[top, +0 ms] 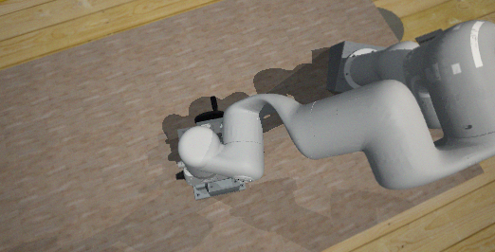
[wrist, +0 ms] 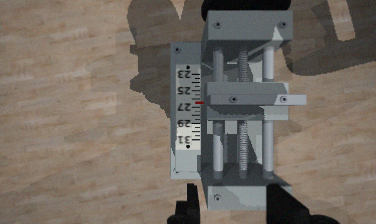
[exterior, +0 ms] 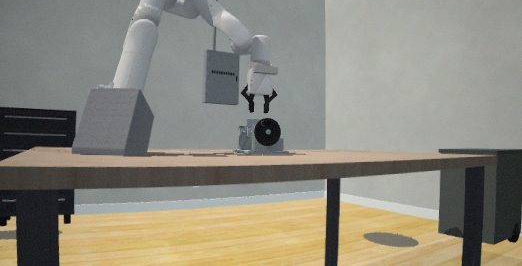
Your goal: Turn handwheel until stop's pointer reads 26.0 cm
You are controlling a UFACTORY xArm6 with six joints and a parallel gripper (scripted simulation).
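The handwheel lies 40 mm behind my hand, 200 mm to the right of it and 70 mm below it. The rest, counted from my hand: stop carriage 20 mm behind, 80 mm to the right, 80 mm below.
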